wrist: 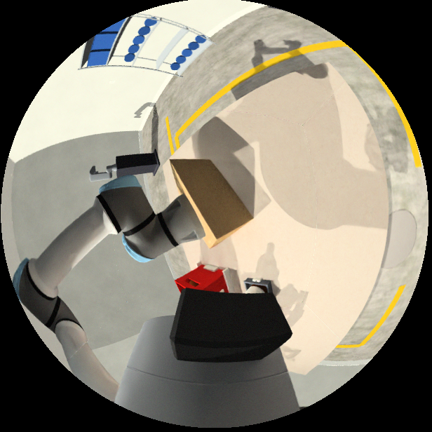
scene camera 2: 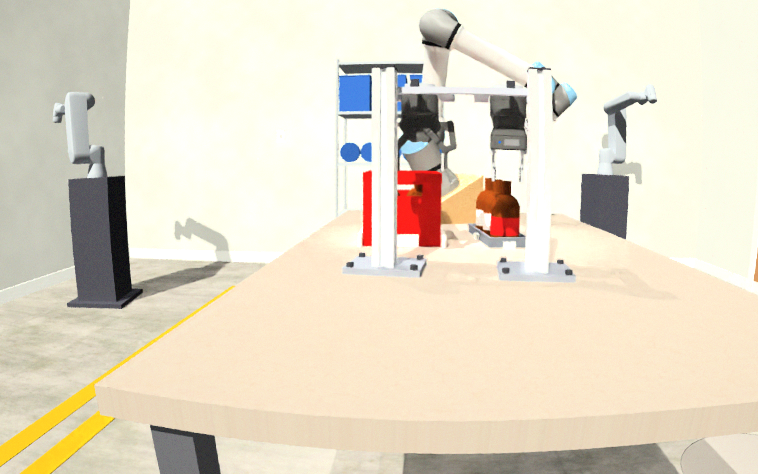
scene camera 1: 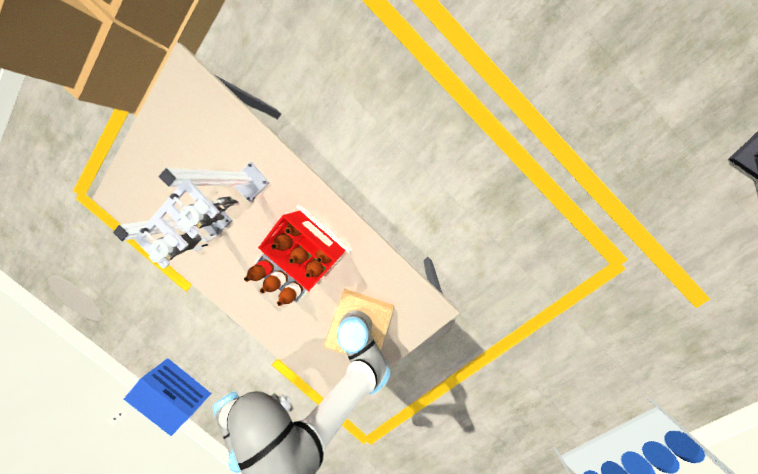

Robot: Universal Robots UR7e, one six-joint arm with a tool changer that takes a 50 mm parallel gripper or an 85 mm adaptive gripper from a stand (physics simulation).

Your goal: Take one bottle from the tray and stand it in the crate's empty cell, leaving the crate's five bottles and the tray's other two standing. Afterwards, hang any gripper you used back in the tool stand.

Scene:
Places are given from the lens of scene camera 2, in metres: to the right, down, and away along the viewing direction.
adaptive gripper (scene camera 2: pixel 419 121): 0.08, -0.23, 0.97
tool stand (scene camera 2: pixel 386 94): 0.01, -0.25, 0.86
The marked spots on the tool stand and the adaptive gripper are 0.14 m apart.

